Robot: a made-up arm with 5 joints. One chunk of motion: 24 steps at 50 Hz.
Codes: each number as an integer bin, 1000 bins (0 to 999) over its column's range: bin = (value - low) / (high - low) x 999, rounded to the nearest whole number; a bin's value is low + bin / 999 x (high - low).
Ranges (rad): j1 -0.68..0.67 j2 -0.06..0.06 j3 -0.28..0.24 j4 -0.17..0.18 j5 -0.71..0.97
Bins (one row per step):
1: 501 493 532 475 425
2: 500 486 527 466 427
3: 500 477 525 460 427
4: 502 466 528 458 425
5: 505 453 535 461 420
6: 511 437 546 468 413
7: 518 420 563 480 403
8: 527 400 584 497 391
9: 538 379 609 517 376
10: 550 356 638 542 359
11: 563 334 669 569 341
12: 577 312 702 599 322
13: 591 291 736 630 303
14: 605 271 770 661 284
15: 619 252 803 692 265
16: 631 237 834 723 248
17: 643 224 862 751 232
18: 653 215 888 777 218
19: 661 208 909 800 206
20: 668 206 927 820 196
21: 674 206 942 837 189
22: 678 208 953 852 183
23: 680 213 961 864 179
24: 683 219 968 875 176
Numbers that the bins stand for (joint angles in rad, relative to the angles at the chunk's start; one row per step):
1: -0.0030 -0.0008 -0.0031 -0.0036 0.0047
2: -0.0043 -0.0016 -0.0057 -0.0067 0.0081
3: -0.0043 -0.0027 -0.0067 -0.0088 0.0081
4: -0.0016 -0.0040 -0.0052 -0.0095 0.0047
5: 0.0024 -0.0056 -0.0015 -0.0085 -0.0037
6: 0.0105 -0.0075 0.0042 -0.0060 -0.0155
7: 0.0200 -0.0095 0.0131 -0.0018 -0.0323
8: 0.0322 -0.0120 0.0240 0.0041 -0.0525
9: 0.0470 -0.0145 0.0370 0.0111 -0.0777
10: 0.0632 -0.0172 0.0521 0.0199 -0.1063
11: 0.0808 -0.0199 0.0682 0.0293 -0.1365
12: 0.0997 -0.0225 0.0854 0.0399 -0.1685
13: 0.1186 -0.0250 0.1031 0.0507 -0.2005
14: 0.1376 -0.0274 0.1208 0.0616 -0.2324
15: 0.1565 -0.0297 0.1380 0.0724 -0.2644
16: 0.1727 -0.0315 0.1541 0.0833 -0.2929
17: 0.1889 -0.0331 0.1687 0.0931 -0.3198
18: 0.2024 -0.0342 0.1822 0.1022 -0.3434
19: 0.2132 -0.0350 0.1932 0.1103 -0.3636
20: 0.2227 -0.0353 0.2025 0.1173 -0.3804
21: 0.2308 -0.0353 0.2103 0.1232 -0.3922
22: 0.2362 -0.0350 0.2161 0.1285 -0.4023
23: 0.2389 -0.0344 0.2202 0.1327 -0.4090
24: 0.2430 -0.0337 0.2239 0.1366 -0.4140

